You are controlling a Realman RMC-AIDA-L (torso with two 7-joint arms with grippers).
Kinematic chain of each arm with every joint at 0, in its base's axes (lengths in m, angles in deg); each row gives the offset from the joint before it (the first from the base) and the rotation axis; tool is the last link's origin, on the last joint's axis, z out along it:
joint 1: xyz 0 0 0.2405 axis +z
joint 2: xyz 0 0 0 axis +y
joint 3: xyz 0 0 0.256 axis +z
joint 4: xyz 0 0 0 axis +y
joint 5: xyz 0 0 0.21 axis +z
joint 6: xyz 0 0 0 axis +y
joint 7: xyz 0 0 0.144 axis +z
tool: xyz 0 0 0
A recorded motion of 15 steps. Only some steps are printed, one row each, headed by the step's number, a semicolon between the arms.
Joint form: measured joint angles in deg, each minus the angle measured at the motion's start. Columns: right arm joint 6, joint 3, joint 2, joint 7, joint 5, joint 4, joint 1; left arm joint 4, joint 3, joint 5, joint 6, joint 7, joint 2, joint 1.
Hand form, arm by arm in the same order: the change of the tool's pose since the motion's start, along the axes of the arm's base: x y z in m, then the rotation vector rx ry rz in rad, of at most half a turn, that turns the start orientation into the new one. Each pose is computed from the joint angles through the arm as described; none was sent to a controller.
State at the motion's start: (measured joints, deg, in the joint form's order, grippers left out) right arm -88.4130 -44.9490 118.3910 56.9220 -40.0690 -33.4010 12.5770; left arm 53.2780 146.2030 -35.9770 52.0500 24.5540 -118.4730 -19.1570
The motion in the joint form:
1: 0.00 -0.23 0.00 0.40 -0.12 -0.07 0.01; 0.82 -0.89 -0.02 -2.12 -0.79 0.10 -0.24
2: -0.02 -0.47 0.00 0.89 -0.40 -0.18 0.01; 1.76 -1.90 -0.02 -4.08 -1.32 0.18 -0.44
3: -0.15 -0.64 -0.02 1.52 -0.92 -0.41 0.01; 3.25 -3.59 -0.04 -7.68 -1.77 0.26 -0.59
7: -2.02 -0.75 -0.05 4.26 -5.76 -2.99 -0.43; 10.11 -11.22 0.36 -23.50 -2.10 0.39 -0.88
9: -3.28 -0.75 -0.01 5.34 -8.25 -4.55 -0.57; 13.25 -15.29 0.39 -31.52 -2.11 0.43 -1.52
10: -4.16 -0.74 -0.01 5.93 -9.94 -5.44 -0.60; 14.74 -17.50 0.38 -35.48 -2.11 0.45 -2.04
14: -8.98 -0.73 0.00 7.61 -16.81 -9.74 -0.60; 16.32 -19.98 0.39 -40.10 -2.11 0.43 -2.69
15: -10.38 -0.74 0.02 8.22 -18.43 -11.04 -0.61; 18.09 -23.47 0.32 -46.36 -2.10 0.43 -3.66
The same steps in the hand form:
1: -0.0008 0.0004 -0.0008 -0.0083 0.0030 0.0043; 0.0015 0.0041 -0.0001 -0.0163 0.0007 0.0171
2: -0.0017 0.0008 -0.0020 -0.0195 0.0051 0.0097; 0.0038 0.0083 0.0007 -0.0267 -0.0001 0.0316
3: -0.0031 0.0011 -0.0030 -0.0331 0.0051 0.0183; 0.0060 0.0148 0.0013 -0.0430 0.0077 0.0595
7: -0.0133 -0.0007 -0.0075 -0.1056 -0.0383 0.0805; 0.0167 0.0398 0.0082 -0.0981 0.0556 0.1630
9: -0.0197 -0.0019 -0.0096 -0.1383 -0.0680 0.1178; 0.0223 0.0530 0.0145 -0.1235 0.0821 0.2097
10: -0.0237 -0.0027 -0.0113 -0.1607 -0.0888 0.1417; 0.0255 0.0602 0.0189 -0.1336 0.0941 0.2310
14: -0.0425 -0.0086 -0.0178 -0.2441 -0.1944 0.2615; 0.0290 0.0678 0.0236 -0.1476 0.1101 0.2554
15: -0.0475 -0.0108 -0.0189 -0.2659 -0.2204 0.2952; 0.0316 0.0784 0.0308 -0.1663 0.1336 0.2931

